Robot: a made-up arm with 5 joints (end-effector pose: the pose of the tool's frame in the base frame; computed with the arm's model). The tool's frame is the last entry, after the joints.
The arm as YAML. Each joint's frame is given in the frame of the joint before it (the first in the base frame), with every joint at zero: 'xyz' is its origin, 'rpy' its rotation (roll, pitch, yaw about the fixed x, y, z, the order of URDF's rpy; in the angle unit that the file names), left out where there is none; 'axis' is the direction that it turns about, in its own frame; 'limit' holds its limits. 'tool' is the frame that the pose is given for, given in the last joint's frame.
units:
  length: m
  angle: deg
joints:
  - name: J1
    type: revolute
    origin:
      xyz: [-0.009, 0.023, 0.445]
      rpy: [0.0, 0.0, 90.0]
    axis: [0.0, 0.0, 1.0]
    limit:
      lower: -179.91
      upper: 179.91
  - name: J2
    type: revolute
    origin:
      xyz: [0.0, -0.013, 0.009]
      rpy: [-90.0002, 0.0, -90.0]
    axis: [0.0, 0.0, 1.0]
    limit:
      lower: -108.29
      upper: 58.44
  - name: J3
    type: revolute
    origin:
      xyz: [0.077, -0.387, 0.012]
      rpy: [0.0, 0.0, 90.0]
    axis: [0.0, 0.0, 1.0]
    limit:
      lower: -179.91
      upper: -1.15
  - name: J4
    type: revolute
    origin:
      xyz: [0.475, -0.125, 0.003]
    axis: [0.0, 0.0, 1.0]
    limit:
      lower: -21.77
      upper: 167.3
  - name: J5
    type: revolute
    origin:
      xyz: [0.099, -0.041, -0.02]
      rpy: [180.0, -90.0, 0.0]
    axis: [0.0, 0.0, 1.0]
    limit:
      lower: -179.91
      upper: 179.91
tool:
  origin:
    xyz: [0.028, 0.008, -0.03]
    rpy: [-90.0, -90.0, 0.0]
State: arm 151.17 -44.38 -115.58 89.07 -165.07
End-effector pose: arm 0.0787 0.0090 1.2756 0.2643 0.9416 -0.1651 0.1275
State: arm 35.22 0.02 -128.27 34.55 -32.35
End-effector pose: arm 0.3475 0.3027 1.2704 -0.2560 -0.1138 0.2818 0.9177
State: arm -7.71 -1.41 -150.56 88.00 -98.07
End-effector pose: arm 0.2492 -0.0130 1.3014 -0.7241 0.1968 0.1267 0.6487
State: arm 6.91 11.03 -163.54 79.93 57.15
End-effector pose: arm 0.3454 0.0694 1.3432 0.4639 0.1612 -0.0200 0.8709
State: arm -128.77 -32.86 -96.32 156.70 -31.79
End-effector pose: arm -0.0877 -0.1118 1.1414 0.6801 0.4836 -0.3485 0.4268
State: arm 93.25 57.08 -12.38 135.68 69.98
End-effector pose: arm -0.0098 0.0879 0.2436 0.6991 -0.1008 0.7000 0.1054
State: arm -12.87 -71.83 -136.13 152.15 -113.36
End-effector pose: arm -0.5958 0.1481 0.9800 -0.7756 0.2500 0.1852 0.5493
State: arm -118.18 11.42 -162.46 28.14 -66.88
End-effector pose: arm -0.1548 -0.2774 1.3471 -0.4742 0.3321 -0.7668 0.2772
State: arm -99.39 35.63 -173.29 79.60 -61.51
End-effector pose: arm -0.0914 -0.5693 1.1396 -0.1377 0.5279 -0.5391 0.6417
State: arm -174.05 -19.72 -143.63 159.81 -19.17
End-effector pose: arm -0.0212 -0.0025 1.2687 0.6682 0.1562 -0.7116 0.1512
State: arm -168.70 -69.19 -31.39 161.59 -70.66
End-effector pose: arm -0.0759 -0.0024 0.8250 0.7718 0.2218 -0.1481 0.5773
